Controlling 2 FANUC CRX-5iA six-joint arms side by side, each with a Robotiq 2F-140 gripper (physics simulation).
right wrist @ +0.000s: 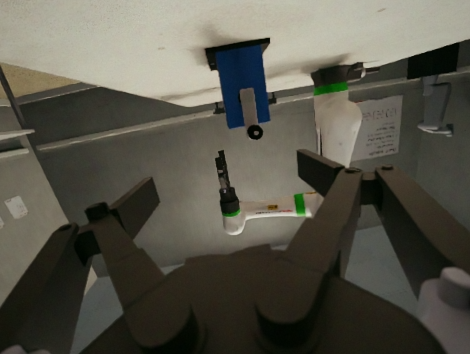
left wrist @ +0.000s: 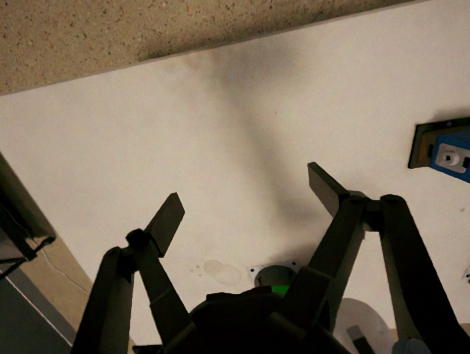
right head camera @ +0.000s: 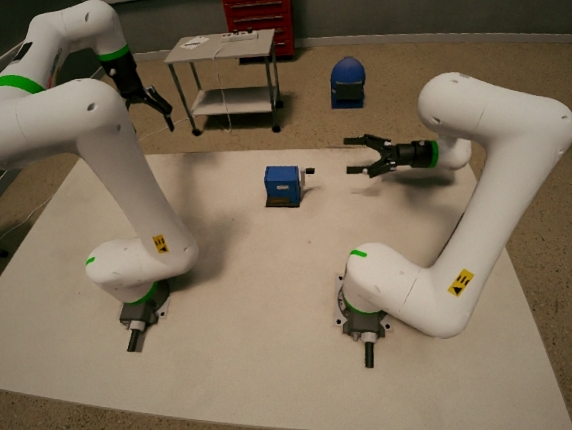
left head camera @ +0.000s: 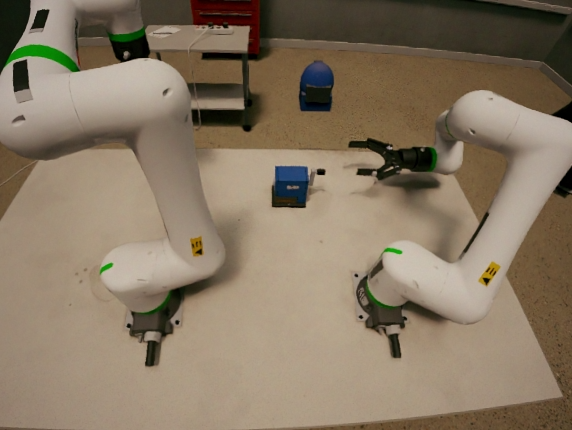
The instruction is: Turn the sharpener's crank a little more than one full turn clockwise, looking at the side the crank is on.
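Seen in the pictures: left gripper, between the fingertips: [right wrist: 219, 153] [left wrist: 242, 189] [right head camera: 153, 131]; right gripper, between the fingertips: [right wrist: 226, 176] [right head camera: 345, 155] [left head camera: 352, 157]; left arm's base, origin of its link: [right wrist: 329, 69] [left wrist: 276, 280] [right head camera: 147, 293] [left head camera: 155, 301]; right arm's base, origin of its link: [right head camera: 363, 301] [left head camera: 379, 296].
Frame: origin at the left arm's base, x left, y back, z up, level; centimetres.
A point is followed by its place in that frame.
The blue sharpener [left head camera: 291, 180] {z 12.6, x -44.1, y -34.2 cm} [right head camera: 282, 184] {z 10.9, x -45.0, y -33.8 cm} [left wrist: 451, 159] {z 9.0, x -38.2, y -38.1 cm} [right wrist: 232, 75] {z 4.5, x -50.6, y -38.7 cm} stands upright on its dark base. Its grey crank arm [left head camera: 313, 178] [right head camera: 303, 178] [right wrist: 248, 107] is on the picture's right side in both head views and points up, with the black knob [left head camera: 321, 172] {z 14.1, x -54.8, y -35.9 cm} [right head camera: 310, 171] {z 14.2, x -54.9, y -35.9 cm} [right wrist: 255, 132] {z 13.5, x -56.5, y -36.8 cm} near the body's top edge. My right gripper [left head camera: 361, 158] {z 16.0, x -67.1, y -40.9 cm} [right head camera: 353, 155] {z 16.0, x -67.1, y -40.9 cm} is open and empty, lying level to the right of the knob, apart from it, fingers toward the crank. My left gripper [left wrist: 242, 189] {z 26.1, x 0.0, y -50.0 cm} is open and empty, high over the table's left part, away from the sharpener.
The pale table top [left head camera: 280, 300] {z 0.0, x -36.9, y 2.8 cm} [right head camera: 260, 300] {z 0.0, x -37.3, y 3.1 cm} carries both arm bases. Behind it stand a grey cart [left head camera: 220, 44] [right head camera: 225, 49], a red drawer cabinet [left head camera: 227, 10] [right head camera: 260, 12] and a blue welding helmet [left head camera: 317, 77] [right head camera: 348, 70].
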